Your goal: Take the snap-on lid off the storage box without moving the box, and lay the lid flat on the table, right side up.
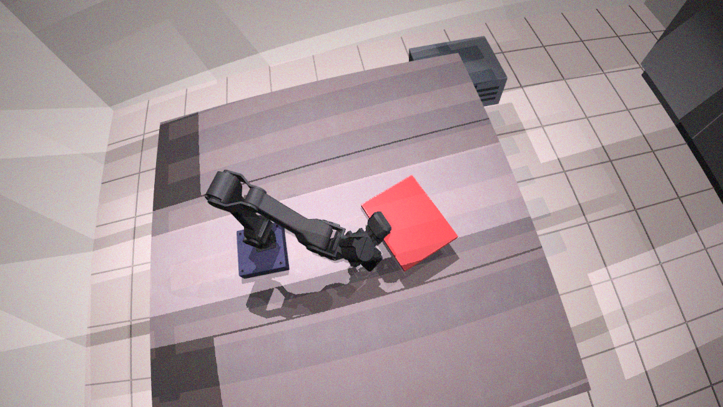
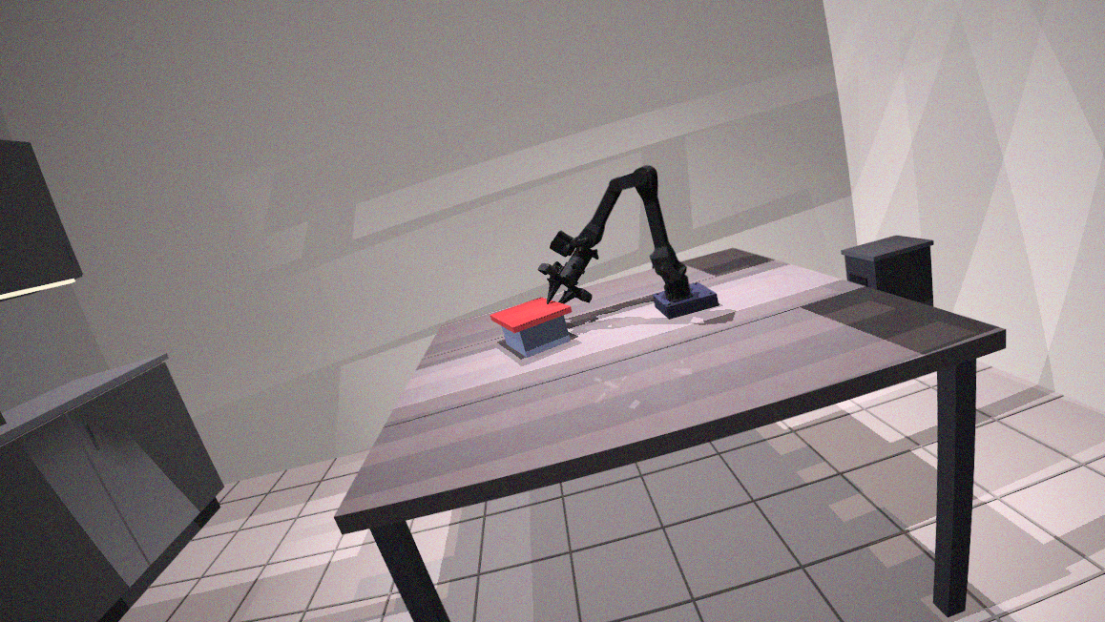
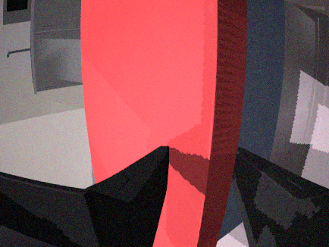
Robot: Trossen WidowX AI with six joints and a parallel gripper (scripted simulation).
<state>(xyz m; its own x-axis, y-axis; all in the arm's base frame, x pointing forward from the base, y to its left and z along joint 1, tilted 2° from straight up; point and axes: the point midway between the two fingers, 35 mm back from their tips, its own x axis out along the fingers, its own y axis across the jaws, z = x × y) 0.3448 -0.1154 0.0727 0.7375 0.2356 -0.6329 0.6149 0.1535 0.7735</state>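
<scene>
My gripper tip is now 70 mm short of the red lid, 20 mm to the right of it and 10 mm below it. Round my gripper tip: storage box 70 mm ahead, 20 mm to the left, 40 mm below.
</scene>
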